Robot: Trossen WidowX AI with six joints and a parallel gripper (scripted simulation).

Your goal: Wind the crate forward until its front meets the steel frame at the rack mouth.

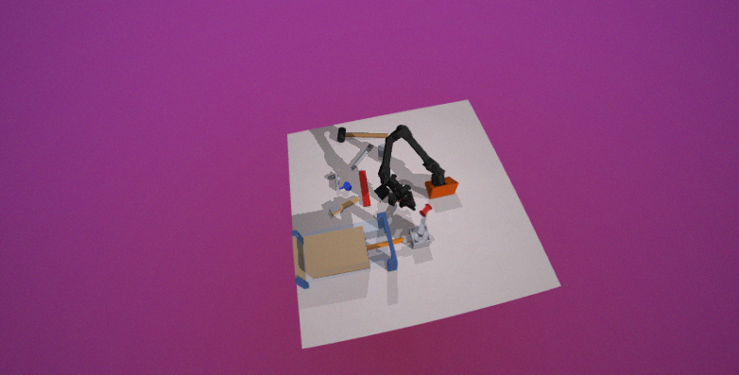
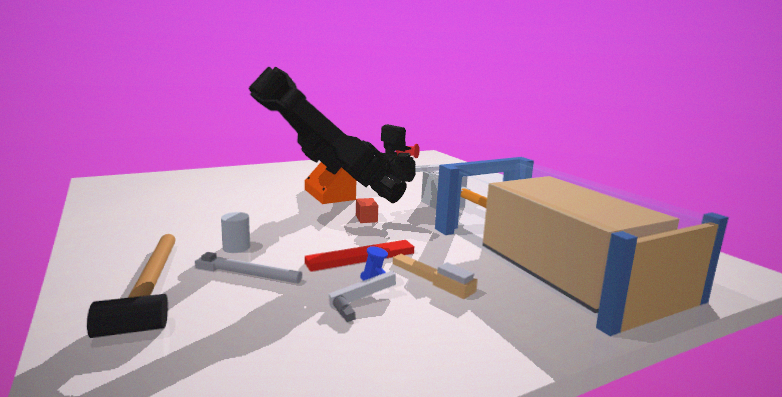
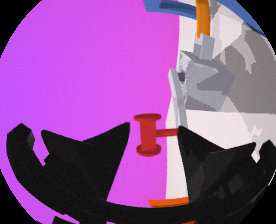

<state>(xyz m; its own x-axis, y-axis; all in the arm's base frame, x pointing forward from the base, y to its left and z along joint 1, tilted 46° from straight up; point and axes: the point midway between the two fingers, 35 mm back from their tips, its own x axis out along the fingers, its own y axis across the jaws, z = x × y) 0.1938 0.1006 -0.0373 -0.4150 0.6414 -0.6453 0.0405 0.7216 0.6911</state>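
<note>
My gripper tip is now 5 cm past the red knob, 3 cm to the right of it and 1 cm above it. From my gripper tip the other things lie so: red-knobbed crank (3 cm behind, 6 cm to the left, 3 cm below); then red bar (22 cm ahead, 25 cm to the right, 14 cm below); then grey winch (1 cm behind, 11 cm to the left, 11 cm below).
</note>
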